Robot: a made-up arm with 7 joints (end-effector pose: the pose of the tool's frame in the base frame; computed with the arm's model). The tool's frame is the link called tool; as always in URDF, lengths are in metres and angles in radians.
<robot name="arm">
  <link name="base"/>
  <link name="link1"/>
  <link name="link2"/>
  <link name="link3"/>
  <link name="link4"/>
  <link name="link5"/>
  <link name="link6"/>
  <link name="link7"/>
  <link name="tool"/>
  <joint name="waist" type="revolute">
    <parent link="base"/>
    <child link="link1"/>
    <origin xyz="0.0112 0.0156 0.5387" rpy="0 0 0"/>
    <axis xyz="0 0 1"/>
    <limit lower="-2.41" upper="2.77"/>
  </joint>
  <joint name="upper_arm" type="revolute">
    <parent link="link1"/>
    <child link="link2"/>
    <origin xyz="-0.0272 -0.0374 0.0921" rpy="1.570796 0 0"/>
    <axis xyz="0 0 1"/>
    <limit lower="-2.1" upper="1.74"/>
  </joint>
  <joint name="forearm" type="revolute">
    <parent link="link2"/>
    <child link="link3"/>
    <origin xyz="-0.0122 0.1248 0.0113" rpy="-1.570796 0 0"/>
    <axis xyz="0 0 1"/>
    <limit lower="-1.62" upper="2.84"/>
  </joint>
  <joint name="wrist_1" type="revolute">
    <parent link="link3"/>
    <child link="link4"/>
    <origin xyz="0.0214 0.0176 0.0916" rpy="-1.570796 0 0"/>
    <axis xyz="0 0 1"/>
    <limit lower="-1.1" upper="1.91"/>
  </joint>
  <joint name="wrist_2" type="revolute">
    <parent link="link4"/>
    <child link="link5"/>
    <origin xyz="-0.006 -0.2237 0.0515" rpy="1.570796 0 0"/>
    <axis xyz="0 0 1"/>
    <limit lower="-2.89" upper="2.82"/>
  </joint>
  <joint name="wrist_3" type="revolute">
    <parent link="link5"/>
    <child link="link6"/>
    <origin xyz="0.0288 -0.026 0.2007" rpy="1.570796 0 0"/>
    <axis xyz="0 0 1"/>
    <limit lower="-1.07" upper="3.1"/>
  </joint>
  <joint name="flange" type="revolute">
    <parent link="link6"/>
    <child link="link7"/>
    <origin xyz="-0.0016 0.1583 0.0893" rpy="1.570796 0 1.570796"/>
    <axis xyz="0 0 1"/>
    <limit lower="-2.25" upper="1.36"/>
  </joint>
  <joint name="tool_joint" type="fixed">
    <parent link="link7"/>
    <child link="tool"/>
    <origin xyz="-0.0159 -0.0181 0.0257" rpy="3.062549 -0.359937 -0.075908"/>
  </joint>
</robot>
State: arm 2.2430 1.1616 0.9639 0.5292 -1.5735 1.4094 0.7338
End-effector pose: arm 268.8 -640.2 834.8 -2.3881 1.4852 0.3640
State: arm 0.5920 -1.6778 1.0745 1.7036 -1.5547 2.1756 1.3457
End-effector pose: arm 4.4 464.7 604.5 1.4870 0.6964 0.9165
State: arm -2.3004 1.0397 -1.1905 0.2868 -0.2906 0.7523 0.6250
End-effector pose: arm 366.7 615.2 1040.8 1.7466 0.6916 0.6684
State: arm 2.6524 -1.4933 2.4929 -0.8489 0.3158 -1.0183 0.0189
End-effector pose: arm -466.3 500.3 536.7 -0.8595 -2.3068 -0.9333
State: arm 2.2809 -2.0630 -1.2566 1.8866 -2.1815 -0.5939 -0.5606
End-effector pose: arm 407.5 447.2 361.5 1.8450 0.2333 1.4070
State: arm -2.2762 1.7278 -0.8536 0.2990 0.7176 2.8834 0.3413
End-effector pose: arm 217.1 512.0 614.5 0.7541 0.3818 -2.1621
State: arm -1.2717 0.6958 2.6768 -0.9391 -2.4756 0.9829 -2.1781
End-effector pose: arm -457.5 31.7 1188.0 -2.4535 0.0802 -0.3479
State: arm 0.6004 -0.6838 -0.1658 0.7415 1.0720 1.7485 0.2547
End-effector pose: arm 545.7 160.9 846.8 1.2399 -1.0318 -0.3753
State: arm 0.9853 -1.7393 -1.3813 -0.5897 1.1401 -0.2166 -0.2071
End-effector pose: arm 268.0 682.7 454.4 -0.7211 0.2922 1.7577
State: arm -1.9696 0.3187 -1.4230 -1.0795 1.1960 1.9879 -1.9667
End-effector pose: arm 331.3 215.6 1031.2 1.6723 -0.6667 -0.8859
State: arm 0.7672 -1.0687 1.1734 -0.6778 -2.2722 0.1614 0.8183
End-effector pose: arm 558.1 -3.6 1166.7 -0.2652 -0.6043 -0.9128
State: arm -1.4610 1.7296 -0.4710 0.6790 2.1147 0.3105 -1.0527
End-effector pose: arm -188.3 683.1 978.4 -1.8581 -1.5712 1.5796
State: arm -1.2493 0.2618 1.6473 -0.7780 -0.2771 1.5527 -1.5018
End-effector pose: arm -442.2 -33.1 1061.7 1.4815 2.1355 1.1552
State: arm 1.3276 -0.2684 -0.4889 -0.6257 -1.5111 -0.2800 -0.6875
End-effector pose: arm -150.6 -176.2 1301.6 -0.6780 -0.9472 -0.2872
